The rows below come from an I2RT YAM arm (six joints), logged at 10 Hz.
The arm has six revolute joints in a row. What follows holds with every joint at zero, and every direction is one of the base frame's. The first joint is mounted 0.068 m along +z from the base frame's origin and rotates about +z. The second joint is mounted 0.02 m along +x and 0.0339 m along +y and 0.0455 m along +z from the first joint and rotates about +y. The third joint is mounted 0.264 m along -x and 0.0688 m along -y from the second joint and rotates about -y. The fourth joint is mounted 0.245 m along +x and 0.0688 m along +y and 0.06 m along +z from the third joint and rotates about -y. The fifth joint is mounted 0.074 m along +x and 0.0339 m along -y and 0.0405 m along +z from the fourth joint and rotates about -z. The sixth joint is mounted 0.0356 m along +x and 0.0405 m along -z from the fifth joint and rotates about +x. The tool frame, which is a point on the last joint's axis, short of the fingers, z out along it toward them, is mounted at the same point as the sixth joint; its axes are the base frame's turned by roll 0, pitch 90 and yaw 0 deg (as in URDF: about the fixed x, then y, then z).
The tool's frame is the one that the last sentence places.
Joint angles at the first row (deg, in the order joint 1, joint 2, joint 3, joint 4, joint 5, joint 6):
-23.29 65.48 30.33 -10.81 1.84 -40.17
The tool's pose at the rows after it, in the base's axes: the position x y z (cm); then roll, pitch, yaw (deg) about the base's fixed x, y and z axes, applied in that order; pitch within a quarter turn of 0, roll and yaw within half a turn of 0:
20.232 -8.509 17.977 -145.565 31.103 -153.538
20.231 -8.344 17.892 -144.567 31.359 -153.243
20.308 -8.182 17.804 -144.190 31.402 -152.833
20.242 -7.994 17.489 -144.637 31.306 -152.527
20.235 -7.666 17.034 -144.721 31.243 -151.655
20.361 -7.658 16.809 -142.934 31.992 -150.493
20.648 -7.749 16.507 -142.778 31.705 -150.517
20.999 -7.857 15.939 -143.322 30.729 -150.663
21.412 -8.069 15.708 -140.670 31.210 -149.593
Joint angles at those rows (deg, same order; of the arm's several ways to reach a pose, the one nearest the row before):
-22.33 65.04 29.01 -8.97 2.98 -40.17
-21.80 64.78 28.39 -7.82 3.78 -39.90
-21.27 64.86 28.13 -7.21 4.13 -39.82
-20.92 64.95 27.51 -6.86 3.87 -39.81
-20.13 65.21 26.55 -5.72 3.78 -39.90
-19.95 65.56 25.58 -2.74 4.04 -40.25
-19.86 66.97 25.58 -1.41 4.39 -40.34
-19.78 69.16 25.67 -0.26 4.66 -40.69
-19.78 70.66 25.14 3.86 5.62 -41.31

